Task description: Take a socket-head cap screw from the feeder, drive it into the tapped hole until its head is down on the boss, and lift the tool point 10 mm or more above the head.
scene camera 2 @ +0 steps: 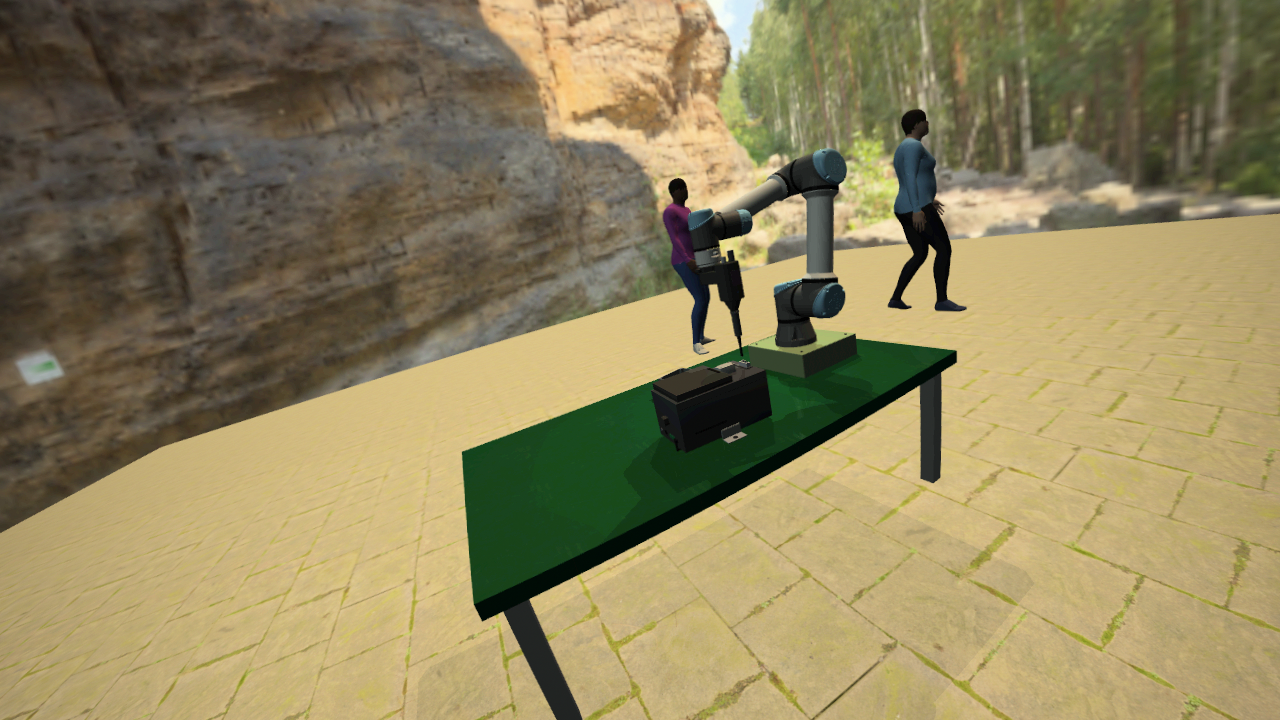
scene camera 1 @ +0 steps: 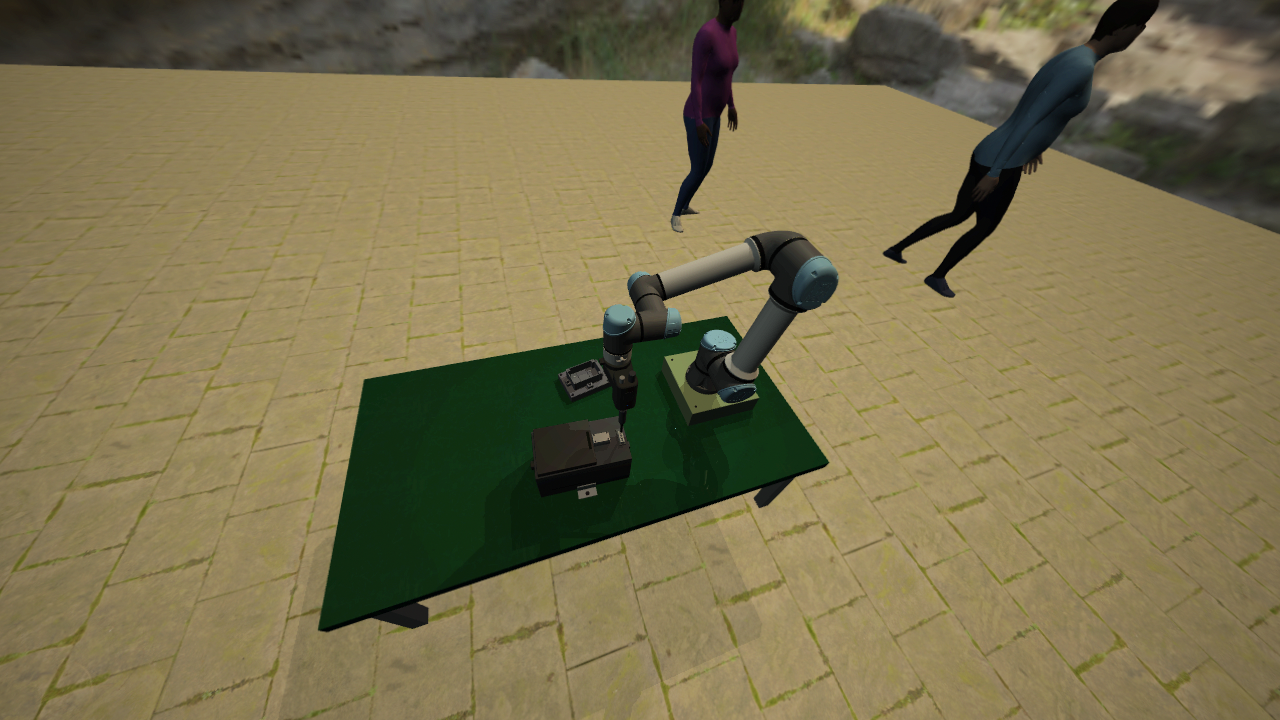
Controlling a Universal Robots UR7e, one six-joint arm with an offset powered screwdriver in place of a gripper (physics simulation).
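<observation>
The black screw feeder (scene camera 1: 562,452) (scene camera 2: 702,407) stands on the green table, with small light metal parts on its top near the arm's base. My screwdriver's tool point (scene camera 1: 621,431) (scene camera 2: 742,352) points down at the feeder's pick-up end, right above or at it; I cannot tell whether it touches. No screw can be made out at the tip at this size. The grey workpiece (scene camera 1: 583,378), a shallow open housing on a plate, lies behind the feeder in scene camera 1; its tapped hole and boss are too small to tell. It does not show in scene camera 2.
The arm's base stands on a pale green block (scene camera 1: 721,410) (scene camera 2: 810,358) on the green table (scene camera 1: 420,501) (scene camera 2: 554,501). A metal bracket (scene camera 1: 586,491) (scene camera 2: 733,436) sticks out at the feeder's front foot. Two people, in purple (scene camera 1: 713,67) (scene camera 2: 680,237) and blue (scene camera 1: 1038,111) (scene camera 2: 913,179), are on the paving behind.
</observation>
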